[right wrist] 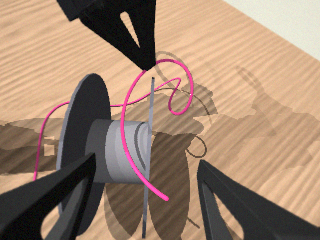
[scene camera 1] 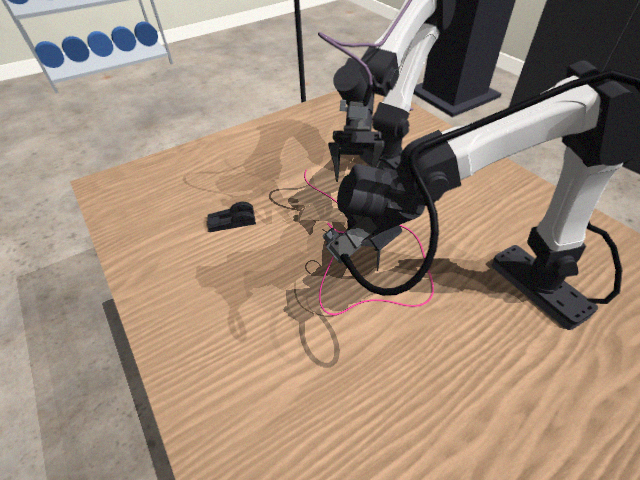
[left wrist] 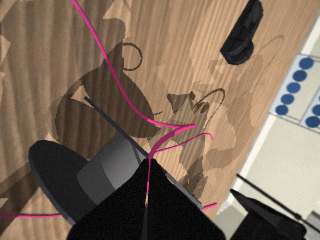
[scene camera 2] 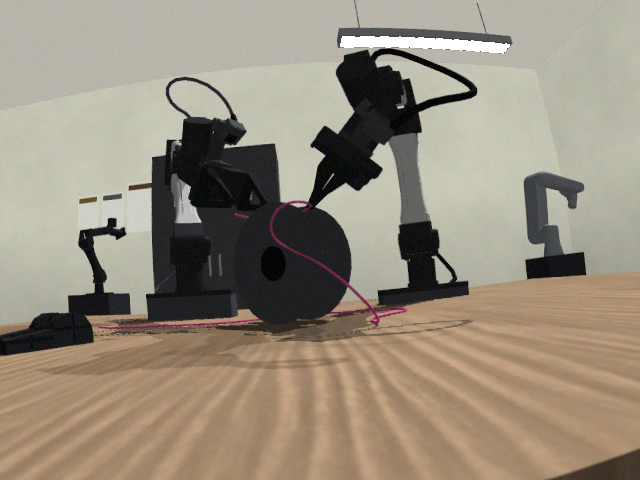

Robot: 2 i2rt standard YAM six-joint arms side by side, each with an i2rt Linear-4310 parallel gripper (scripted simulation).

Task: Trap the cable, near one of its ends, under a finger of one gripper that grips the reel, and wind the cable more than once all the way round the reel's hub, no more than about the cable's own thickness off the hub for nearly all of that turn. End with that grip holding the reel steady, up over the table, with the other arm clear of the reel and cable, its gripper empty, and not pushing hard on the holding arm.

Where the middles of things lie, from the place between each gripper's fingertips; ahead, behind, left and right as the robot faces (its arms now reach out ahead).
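Labels:
Counted from my left hand [scene camera 2: 309,208], the dark grey reel [scene camera 2: 278,286] is 70 mm behind, 40 mm to the right and 80 mm below. The small black device [scene camera 1: 240,214], from the same hand: 150 mm ahead, 330 mm to the right, 150 mm below.
For my right hand [scene camera 2: 249,205], the dark grey reel stands 10 mm ahead of it, 60 mm to the left of it and 100 mm below it. The small black device, again from my right hand: 220 mm ahead, 220 mm to the right, 170 mm below.

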